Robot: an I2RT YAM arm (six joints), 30 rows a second.
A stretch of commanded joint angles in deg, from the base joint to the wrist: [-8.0 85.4 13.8 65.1 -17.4 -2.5]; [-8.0 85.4 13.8 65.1 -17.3 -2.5]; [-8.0 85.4 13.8 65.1 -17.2 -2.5]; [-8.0 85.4 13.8 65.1 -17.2 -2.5]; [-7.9 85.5 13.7 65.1 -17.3 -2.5]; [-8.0 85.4 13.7 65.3 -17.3 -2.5]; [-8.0 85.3 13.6 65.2 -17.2 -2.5]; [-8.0 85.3 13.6 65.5 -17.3 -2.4]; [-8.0 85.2 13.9 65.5 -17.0 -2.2]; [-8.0 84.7 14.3 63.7 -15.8 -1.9]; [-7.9 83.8 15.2 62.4 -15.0 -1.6]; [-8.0 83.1 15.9 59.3 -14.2 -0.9]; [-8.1 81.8 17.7 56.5 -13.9 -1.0]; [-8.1 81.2 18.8 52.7 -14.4 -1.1]
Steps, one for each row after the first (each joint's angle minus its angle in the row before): [0.0 0.0 0.0 0.0 0.1 0.0]; [0.0 0.0 0.0 0.0 0.1 0.0]; [0.0 0.0 0.0 0.0 0.0 0.0]; [0.1 0.1 -0.1 0.0 -0.1 0.0]; [-0.1 -0.1 0.0 0.2 0.0 0.0]; [0.0 -0.1 -0.1 -0.1 0.1 0.0]; [0.0 0.0 0.0 0.3 -0.1 0.1]; [0.0 -0.1 0.3 0.0 0.3 0.2]; [0.0 -0.5 0.4 -1.8 1.2 0.3]; [0.1 -0.9 0.9 -1.3 0.8 0.3]; [-0.1 -0.7 0.7 -3.1 0.8 0.7]; [-0.1 -1.3 1.8 -2.8 0.3 -0.1]; [0.0 -0.6 1.1 -3.8 -0.5 -0.1]
